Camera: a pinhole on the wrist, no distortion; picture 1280 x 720 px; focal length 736.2 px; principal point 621.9 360.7 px. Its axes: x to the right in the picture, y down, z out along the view. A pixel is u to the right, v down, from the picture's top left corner.
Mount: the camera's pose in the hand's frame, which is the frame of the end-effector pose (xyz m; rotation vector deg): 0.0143 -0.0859 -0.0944 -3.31 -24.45 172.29
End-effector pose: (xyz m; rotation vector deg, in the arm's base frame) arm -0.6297 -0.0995 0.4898 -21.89 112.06 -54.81
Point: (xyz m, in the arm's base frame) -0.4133 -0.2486 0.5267
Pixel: 749 203
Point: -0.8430 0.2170 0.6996
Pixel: behind the camera
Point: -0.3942 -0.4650 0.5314
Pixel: 505 395
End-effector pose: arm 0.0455 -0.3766 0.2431 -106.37 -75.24 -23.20
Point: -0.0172 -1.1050 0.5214
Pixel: behind the camera
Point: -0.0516 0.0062 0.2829
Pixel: 166 239
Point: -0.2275 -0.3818 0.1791
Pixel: 1134 666
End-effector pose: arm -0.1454 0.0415 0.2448 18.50 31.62 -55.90
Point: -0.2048 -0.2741 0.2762
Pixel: 147 461
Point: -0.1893 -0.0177 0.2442
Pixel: 562 9
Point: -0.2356 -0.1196 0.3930
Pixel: 658 356
